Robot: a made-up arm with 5 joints.
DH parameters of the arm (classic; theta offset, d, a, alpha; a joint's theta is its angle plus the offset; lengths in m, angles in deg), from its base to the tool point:
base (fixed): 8.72 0 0.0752 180
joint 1: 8.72 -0.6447 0.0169 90
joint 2: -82.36 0 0.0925 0
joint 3: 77.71 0 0.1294 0
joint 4: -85.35 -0.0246 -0.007 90
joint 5: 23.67 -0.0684 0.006 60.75
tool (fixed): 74.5 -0.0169 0 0
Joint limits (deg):
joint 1: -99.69..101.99
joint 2: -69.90..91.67
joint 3: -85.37..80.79
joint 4: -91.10..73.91
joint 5: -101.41..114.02
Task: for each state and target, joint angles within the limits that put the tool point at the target. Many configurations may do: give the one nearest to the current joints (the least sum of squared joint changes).
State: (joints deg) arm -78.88 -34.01 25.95 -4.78 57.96
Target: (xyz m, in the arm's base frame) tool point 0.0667 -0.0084 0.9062
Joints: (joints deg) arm -35.45 -59.38 -14.42 -19.35 34.36
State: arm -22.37 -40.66 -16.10 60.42 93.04
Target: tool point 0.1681 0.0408 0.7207
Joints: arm -32.04 -54.17 20.84 73.91 89.30
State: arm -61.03 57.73 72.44 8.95 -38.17
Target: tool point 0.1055 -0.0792 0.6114
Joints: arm -99.69 91.53 80.79 18.97 -56.55
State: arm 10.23 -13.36 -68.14 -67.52 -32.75
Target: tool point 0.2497 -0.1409 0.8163
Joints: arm 38.30 30.49 -38.85 -56.27 -31.73
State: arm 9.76 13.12 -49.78 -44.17 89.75
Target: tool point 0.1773 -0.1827 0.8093
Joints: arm 55.37 -2.46 -5.54 -42.11 91.99
